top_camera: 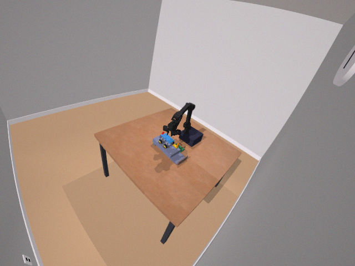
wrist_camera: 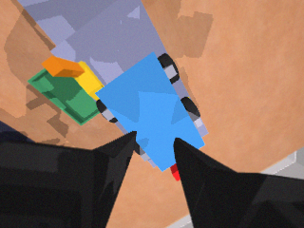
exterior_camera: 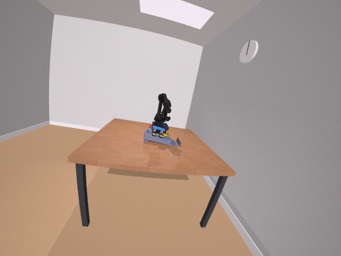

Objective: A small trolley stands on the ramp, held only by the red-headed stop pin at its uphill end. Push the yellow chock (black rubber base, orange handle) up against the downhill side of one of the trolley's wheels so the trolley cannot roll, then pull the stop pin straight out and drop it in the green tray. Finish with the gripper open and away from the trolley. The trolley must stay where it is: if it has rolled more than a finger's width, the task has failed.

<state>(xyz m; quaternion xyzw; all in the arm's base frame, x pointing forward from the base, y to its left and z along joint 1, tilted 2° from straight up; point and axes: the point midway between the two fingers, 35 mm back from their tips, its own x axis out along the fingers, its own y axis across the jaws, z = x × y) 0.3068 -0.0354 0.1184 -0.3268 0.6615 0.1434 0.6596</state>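
The red-headed stop pin is 2 cm behind my gripper tip, 10 cm to the right of it and 5 cm below it. Also, from my gripper tip: blue trolley: 1 cm ahead, 1 cm to the right, 7 cm below; then yellow chock: 4 cm behind, 9 cm to the left, 9 cm below; then grey ramp: 1 cm ahead, 13 cm below.
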